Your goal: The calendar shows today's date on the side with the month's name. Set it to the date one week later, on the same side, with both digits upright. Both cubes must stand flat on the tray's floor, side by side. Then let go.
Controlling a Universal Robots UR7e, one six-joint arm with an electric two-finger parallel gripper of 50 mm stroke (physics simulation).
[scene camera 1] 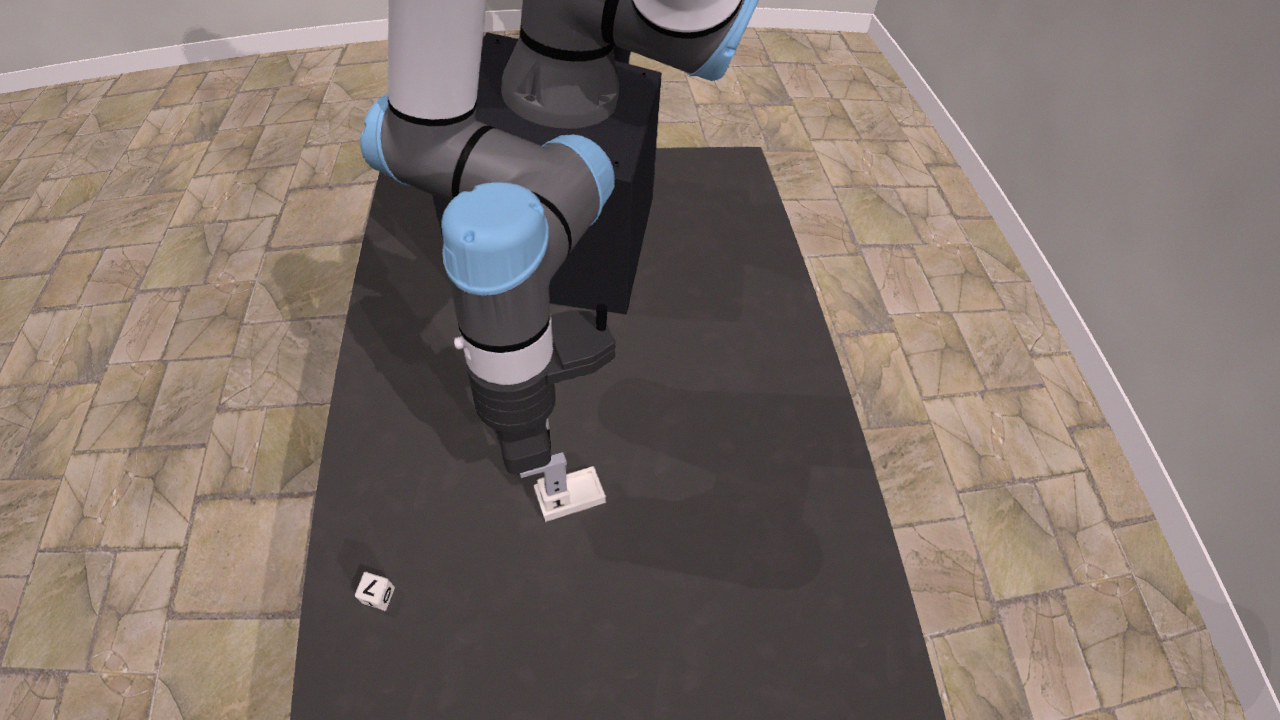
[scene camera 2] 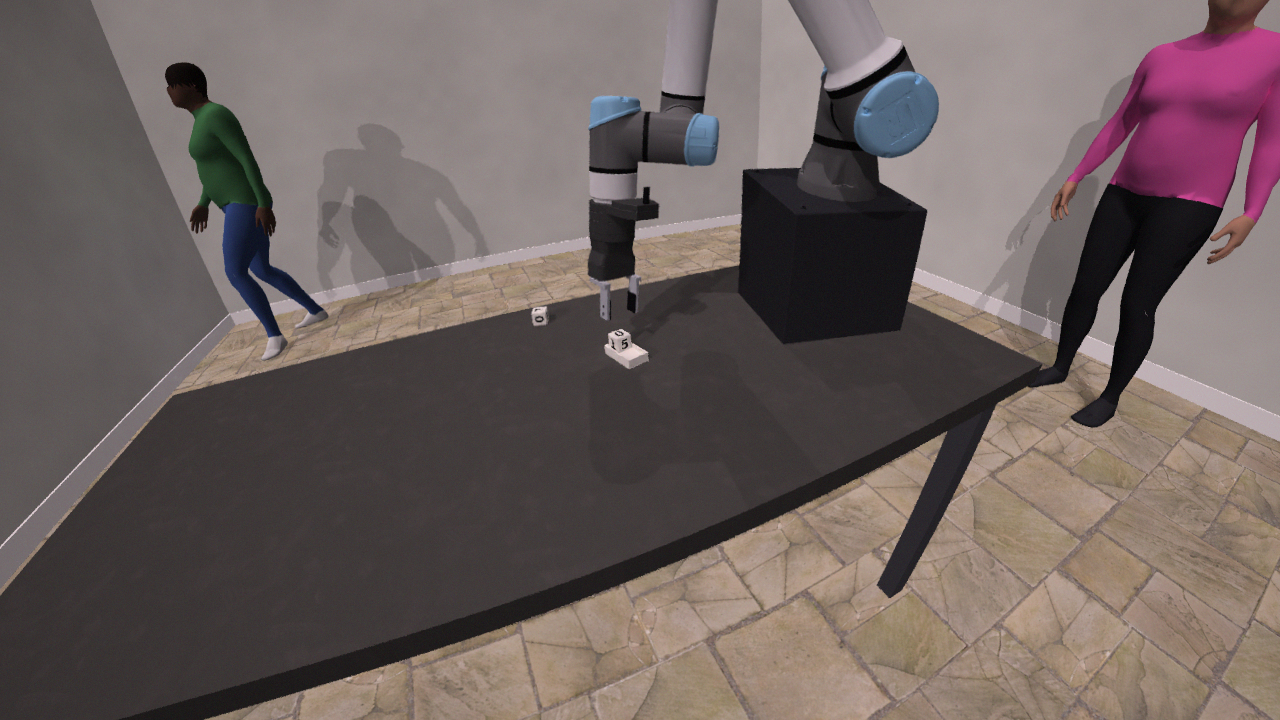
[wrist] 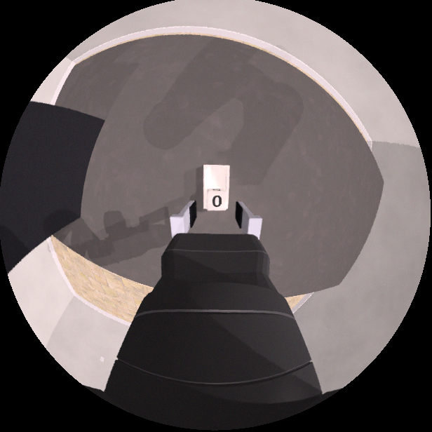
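Observation:
The white tray point(scene camera 1: 588, 489) point(scene camera 2: 631, 357) point(wrist: 216, 174) lies on the table. One white cube point(scene camera 1: 557, 502) point(scene camera 2: 620, 342) point(wrist: 217, 200) stands in one end of it, apparently flat, with 0 on top and, in scene camera 2, 1 and 5 on its visible sides. The tray's other end is empty. A second white cube point(scene camera 1: 374, 591) point(scene camera 2: 539, 316) lies on the table away from the tray, with 7 on top and 0 on one side. My gripper point(scene camera 1: 542, 476) point(scene camera 2: 619, 313) point(wrist: 215, 208) is open and empty, above the cube in the tray, with a gap. A finger partly hides that cube in scene camera 1.
The black robot base block point(scene camera 1: 595, 223) point(scene camera 2: 832, 268) stands at the back of the dark table point(scene camera 1: 671, 582) point(scene camera 2: 402, 501). The loose cube is near a long table edge. Two people, in green point(scene camera 2: 219, 147) and pink point(scene camera 2: 1181, 125), stand beyond the table.

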